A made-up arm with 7 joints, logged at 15 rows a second.
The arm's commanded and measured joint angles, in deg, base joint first. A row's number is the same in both.
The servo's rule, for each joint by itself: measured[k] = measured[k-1] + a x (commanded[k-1-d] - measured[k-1]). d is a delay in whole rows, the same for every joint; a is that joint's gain. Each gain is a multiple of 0.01, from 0.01 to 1. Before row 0 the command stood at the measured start. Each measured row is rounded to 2 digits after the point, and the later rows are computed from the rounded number. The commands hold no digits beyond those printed.
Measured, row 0:
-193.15 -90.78 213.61 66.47 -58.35 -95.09 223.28
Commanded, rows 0 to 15:
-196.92 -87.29 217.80 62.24 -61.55 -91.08 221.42
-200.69 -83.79 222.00 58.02 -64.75 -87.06 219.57
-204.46 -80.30 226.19 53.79 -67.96 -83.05 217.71
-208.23 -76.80 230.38 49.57 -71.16 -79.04 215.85
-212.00 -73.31 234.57 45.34 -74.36 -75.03 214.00
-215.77 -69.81 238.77 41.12 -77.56 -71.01 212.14
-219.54 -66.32 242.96 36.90 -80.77 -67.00 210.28
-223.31 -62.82 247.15 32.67 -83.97 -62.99 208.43
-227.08 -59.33 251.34 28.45 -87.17 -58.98 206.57
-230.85 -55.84 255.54 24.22 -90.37 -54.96 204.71
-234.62 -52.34 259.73 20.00 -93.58 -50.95 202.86
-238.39 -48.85 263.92 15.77 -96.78 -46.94 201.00
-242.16 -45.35 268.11 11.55 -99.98 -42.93 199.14
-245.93 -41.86 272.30 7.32 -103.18 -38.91 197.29
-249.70 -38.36 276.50 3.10 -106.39 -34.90 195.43
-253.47 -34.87 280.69 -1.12 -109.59 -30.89 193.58
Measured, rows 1 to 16:
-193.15 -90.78 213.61 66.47 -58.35 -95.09 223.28
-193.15 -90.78 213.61 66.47 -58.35 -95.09 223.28
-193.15 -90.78 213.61 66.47 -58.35 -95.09 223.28
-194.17 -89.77 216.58 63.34 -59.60 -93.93 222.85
-195.93 -88.04 220.43 59.40 -61.61 -91.94 222.10
-198.23 -85.80 224.52 55.25 -64.09 -89.36 221.09
-200.93 -83.19 228.68 51.05 -66.85 -86.37 219.88
-203.92 -80.32 232.86 46.82 -69.78 -83.08 218.53
-207.12 -77.27 237.06 42.60 -72.81 -79.58 217.06
-210.47 -74.09 241.25 38.38 -75.91 -75.93 215.50
-213.94 -70.82 245.44 34.15 -79.05 -72.18 213.87
-217.49 -67.49 249.63 29.93 -82.22 -68.35 212.19
-221.10 -64.11 253.83 25.70 -85.40 -64.47 210.47
-224.75 -60.70 258.02 21.48 -88.59 -60.55 208.72
-228.43 -57.26 262.21 17.25 -91.78 -56.60 206.94
-232.14 -53.81 266.40 13.03 -94.98 -52.64 205.15
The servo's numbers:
d 3
a 0.27 0.29 0.71 0.74 0.39 0.29 0.23

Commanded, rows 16 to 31:
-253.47 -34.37 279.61 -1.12 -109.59 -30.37 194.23
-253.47 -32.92 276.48 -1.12 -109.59 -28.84 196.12
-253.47 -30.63 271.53 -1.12 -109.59 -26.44 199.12
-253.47 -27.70 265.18 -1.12 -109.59 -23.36 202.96
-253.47 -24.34 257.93 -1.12 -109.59 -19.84 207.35
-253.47 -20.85 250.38 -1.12 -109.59 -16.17 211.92
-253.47 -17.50 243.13 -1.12 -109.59 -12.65 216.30
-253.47 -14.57 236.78 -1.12 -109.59 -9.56 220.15
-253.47 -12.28 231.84 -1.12 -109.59 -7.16 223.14
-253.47 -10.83 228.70 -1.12 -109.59 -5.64 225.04
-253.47 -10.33 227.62 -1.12 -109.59 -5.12 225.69
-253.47 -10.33 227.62 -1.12 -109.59 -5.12 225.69
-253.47 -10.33 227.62 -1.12 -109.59 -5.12 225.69
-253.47 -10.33 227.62 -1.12 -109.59 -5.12 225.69
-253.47 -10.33 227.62 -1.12 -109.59 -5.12 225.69
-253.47 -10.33 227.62 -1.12 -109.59 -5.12 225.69
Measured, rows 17 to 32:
-235.86 -50.34 270.59 8.80 -98.18 -48.66 203.34
-239.60 -46.87 274.79 4.58 -101.38 -44.67 201.52
-243.34 -43.39 278.98 0.36 -104.58 -40.67 199.69
-246.08 -40.77 279.43 -0.74 -106.53 -37.68 198.43
-248.08 -38.49 277.34 -1.02 -107.72 -35.12 197.90
-249.54 -36.21 273.21 -1.09 -108.45 -32.60 198.18
-250.60 -33.74 267.51 -1.11 -108.89 -29.92 199.28
-251.37 -31.01 260.71 -1.12 -109.16 -27.00 201.14
-251.94 -28.06 253.38 -1.12 -109.33 -23.86 203.62
-252.35 -25.00 246.10 -1.12 -109.43 -20.61 206.54
-252.65 -21.98 239.48 -1.12 -109.49 -17.41 209.67
-252.87 -19.17 234.06 -1.12 -109.53 -14.44 212.77
-253.03 -16.75 230.25 -1.12 -109.55 -11.89 215.59
-253.15 -14.89 228.38 -1.12 -109.57 -9.93 217.91
-253.24 -13.57 227.84 -1.12 -109.58 -8.54 219.70
-253.30 -12.63 227.68 -1.12 -109.58 -7.55 221.08

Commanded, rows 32 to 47:
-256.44 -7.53 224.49 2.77 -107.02 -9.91 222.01
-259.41 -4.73 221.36 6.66 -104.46 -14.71 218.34
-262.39 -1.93 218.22 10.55 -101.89 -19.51 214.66
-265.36 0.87 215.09 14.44 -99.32 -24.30 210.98
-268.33 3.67 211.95 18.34 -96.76 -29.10 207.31
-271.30 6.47 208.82 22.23 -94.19 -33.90 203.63
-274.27 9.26 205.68 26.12 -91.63 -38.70 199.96
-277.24 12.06 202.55 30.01 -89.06 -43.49 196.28
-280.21 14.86 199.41 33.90 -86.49 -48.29 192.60
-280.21 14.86 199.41 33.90 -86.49 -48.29 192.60
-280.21 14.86 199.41 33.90 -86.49 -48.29 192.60
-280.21 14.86 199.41 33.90 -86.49 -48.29 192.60
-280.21 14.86 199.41 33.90 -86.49 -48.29 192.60
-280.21 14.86 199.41 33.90 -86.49 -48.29 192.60
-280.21 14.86 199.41 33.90 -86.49 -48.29 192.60
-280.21 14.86 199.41 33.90 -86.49 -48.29 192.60
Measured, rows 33 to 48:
-253.35 -11.96 227.64 -1.12 -109.58 -6.85 222.14
-253.38 -11.49 227.63 -1.12 -109.58 -6.35 222.96
-253.40 -11.15 227.62 -1.12 -109.58 -5.99 223.59
-254.22 -10.10 225.40 1.76 -108.58 -7.13 223.23
-255.62 -8.54 222.53 5.39 -106.97 -9.33 222.11
-257.45 -6.62 219.47 9.21 -104.99 -12.28 220.40
-259.59 -4.45 216.36 13.08 -102.78 -15.77 218.23
-261.95 -2.10 213.23 16.97 -100.43 -19.64 215.72
-264.47 0.39 210.10 20.86 -98.00 -23.78 212.94
-267.12 2.96 206.96 24.75 -95.52 -28.11 209.95
-269.85 5.60 203.83 28.64 -93.00 -32.57 206.81
-272.65 8.29 200.69 32.53 -90.46 -37.13 203.54
-274.69 10.20 199.78 33.54 -88.91 -40.37 201.02
-276.18 11.55 199.52 33.81 -87.97 -42.67 199.08
-277.27 12.51 199.44 33.88 -87.39 -44.30 197.59
-278.06 13.19 199.42 33.89 -87.04 -45.46 196.44

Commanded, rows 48 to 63:
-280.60 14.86 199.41 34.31 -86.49 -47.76 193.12
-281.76 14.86 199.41 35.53 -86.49 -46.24 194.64
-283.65 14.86 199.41 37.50 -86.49 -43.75 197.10
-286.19 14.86 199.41 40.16 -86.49 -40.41 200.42
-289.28 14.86 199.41 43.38 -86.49 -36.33 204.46
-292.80 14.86 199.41 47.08 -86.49 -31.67 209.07
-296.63 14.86 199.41 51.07 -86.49 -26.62 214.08
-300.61 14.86 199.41 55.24 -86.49 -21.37 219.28
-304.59 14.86 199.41 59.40 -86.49 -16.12 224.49
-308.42 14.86 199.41 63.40 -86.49 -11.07 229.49
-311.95 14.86 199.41 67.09 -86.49 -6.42 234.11
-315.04 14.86 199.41 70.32 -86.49 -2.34 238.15
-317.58 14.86 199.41 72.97 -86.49 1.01 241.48
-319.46 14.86 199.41 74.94 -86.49 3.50 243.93
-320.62 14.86 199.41 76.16 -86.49 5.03 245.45
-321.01 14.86 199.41 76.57 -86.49 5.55 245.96
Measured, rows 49 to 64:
-278.64 13.67 199.41 33.90 -86.83 -46.28 195.56
-279.06 14.02 199.41 33.90 -86.70 -46.86 194.88
-279.37 14.26 199.41 33.90 -86.62 -47.27 194.36
-279.70 14.43 199.41 34.20 -86.57 -47.41 194.07
-280.26 14.55 199.41 35.18 -86.54 -47.07 194.20
-281.18 14.64 199.41 36.90 -86.52 -46.11 194.87
-282.53 14.70 199.41 39.31 -86.51 -44.46 196.15
-284.35 14.75 199.41 42.32 -86.50 -42.10 198.06
-286.63 14.78 199.41 45.84 -86.50 -39.08 200.59
-289.33 14.80 199.41 49.71 -86.50 -35.47 203.69
-292.38 14.82 199.41 53.80 -86.50 -31.38 207.28
-295.68 14.83 199.41 57.94 -86.50 -26.95 211.24
-299.12 14.84 199.41 61.98 -86.50 -22.34 215.44
-302.58 14.85 199.41 65.76 -86.50 -17.72 219.73
-305.94 14.85 199.41 69.13 -86.50 -13.26 223.97
-309.08 14.85 199.41 71.97 -86.50 -9.12 228.00

